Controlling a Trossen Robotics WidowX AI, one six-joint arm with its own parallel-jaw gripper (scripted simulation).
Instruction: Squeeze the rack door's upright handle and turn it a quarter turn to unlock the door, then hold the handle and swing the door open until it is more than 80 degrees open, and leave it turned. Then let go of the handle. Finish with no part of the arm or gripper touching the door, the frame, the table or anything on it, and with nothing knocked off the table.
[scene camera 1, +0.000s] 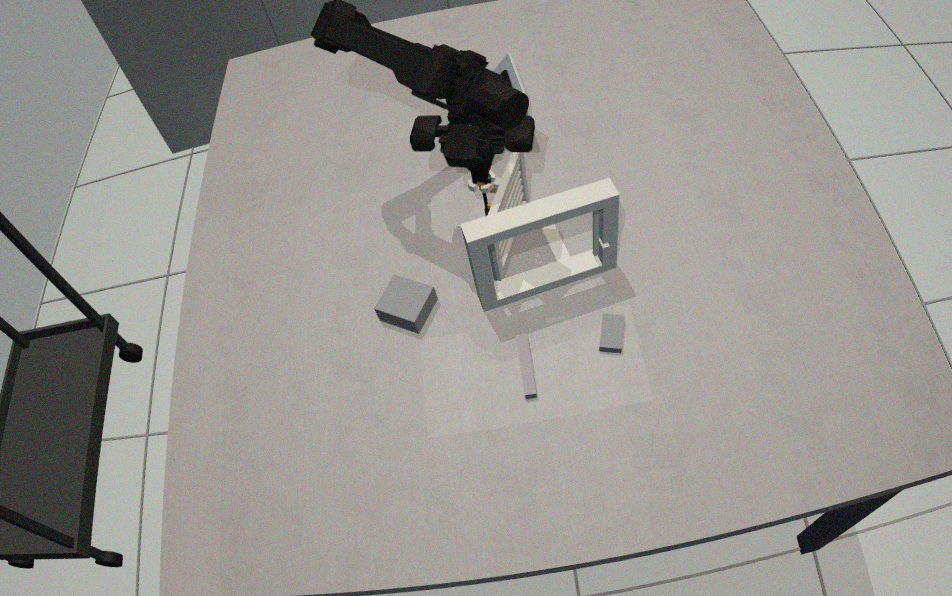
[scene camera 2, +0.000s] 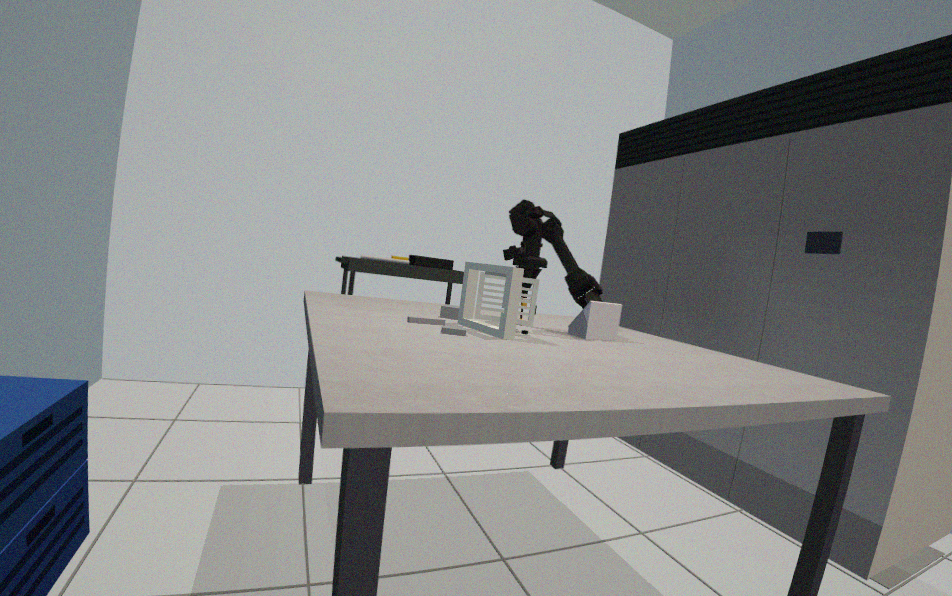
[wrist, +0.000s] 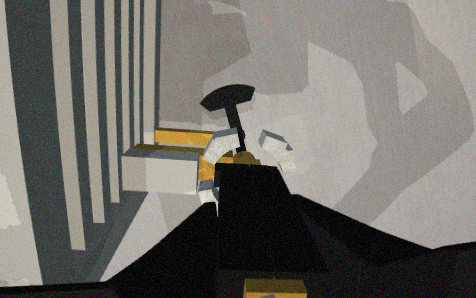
My gripper shows in scene camera 1 (479, 168), in scene camera 2 and in the wrist view. One and the same spot on my gripper: (wrist: 354, 252) is (scene camera 2: 523, 275).
